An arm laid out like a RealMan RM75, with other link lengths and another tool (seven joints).
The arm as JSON. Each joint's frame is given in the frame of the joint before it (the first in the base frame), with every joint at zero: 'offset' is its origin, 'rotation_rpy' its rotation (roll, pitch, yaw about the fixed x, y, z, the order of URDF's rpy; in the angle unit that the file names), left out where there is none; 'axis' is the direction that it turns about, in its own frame. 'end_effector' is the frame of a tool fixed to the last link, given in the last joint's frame.
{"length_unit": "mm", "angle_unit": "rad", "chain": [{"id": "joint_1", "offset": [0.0, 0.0, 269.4], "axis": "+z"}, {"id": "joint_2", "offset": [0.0, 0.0, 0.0], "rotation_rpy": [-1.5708, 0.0, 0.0], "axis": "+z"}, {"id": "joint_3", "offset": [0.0, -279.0, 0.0], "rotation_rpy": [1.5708, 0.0, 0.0], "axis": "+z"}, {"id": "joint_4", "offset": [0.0, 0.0, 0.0], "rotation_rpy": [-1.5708, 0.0, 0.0], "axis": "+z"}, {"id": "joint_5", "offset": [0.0, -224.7, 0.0], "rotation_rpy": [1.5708, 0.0, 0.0], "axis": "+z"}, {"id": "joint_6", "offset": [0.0, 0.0, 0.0], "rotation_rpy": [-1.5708, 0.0, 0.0], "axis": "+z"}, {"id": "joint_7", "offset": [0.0, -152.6, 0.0], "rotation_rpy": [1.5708, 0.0, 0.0], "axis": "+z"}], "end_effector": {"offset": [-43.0, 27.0, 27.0], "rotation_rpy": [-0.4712, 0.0, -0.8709]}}
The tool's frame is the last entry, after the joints.
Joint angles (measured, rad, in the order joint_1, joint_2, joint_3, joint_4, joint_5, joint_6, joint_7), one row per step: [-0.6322, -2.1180, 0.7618, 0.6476, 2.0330, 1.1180, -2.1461]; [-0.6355, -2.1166, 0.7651, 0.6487, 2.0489, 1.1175, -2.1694]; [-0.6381, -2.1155, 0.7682, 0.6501, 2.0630, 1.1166, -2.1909]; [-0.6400, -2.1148, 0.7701, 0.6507, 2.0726, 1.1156, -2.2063]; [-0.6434, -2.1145, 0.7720, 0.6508, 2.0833, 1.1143, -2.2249]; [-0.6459, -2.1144, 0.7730, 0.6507, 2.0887, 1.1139, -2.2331]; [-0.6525, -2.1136, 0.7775, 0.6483, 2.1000, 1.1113, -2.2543]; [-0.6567, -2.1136, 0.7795, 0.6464, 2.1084, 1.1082, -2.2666]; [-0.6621, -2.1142, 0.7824, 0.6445, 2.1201, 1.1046, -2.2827]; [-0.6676, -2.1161, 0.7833, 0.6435, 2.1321, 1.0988, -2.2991]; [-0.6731, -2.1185, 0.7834, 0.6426, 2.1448, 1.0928, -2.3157]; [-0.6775, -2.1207, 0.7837, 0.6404, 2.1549, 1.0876, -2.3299]
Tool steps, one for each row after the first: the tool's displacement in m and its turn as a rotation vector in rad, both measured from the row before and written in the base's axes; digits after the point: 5 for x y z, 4 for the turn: [-0.00013, -0.00012, -0.00029, -0.0117, 0.0045, 0.0130]; [-0.00020, -0.00006, -0.00021, -0.0097, 0.0041, 0.0125]; [-0.00012, 0.00002, -0.00017, -0.0064, 0.0023, 0.0096]; [0.00049, 0.00024, -0.00046, -0.0075, 0.0013, 0.0112]; [0.00052, 0.00024, -0.00031, -0.0040, 0.0012, 0.0039]; [0.00139, 0.00069, -0.00104, -0.0101, 0.0021, 0.0109]; [0.00056, 0.00048, -0.00088, -0.0055, 0.0028, 0.0071]; [0.00084, 0.00043, -0.00137, -0.0078, 0.0041, 0.0087]; [0.00100, 0.00087, -0.00144, -0.0048, 0.0035, 0.0101]; [0.00099, 0.00084, -0.00155, -0.0044, 0.0034, 0.0106]; [0.00076, 0.00041, -0.00166, -0.0045, 0.0019, 0.0102]
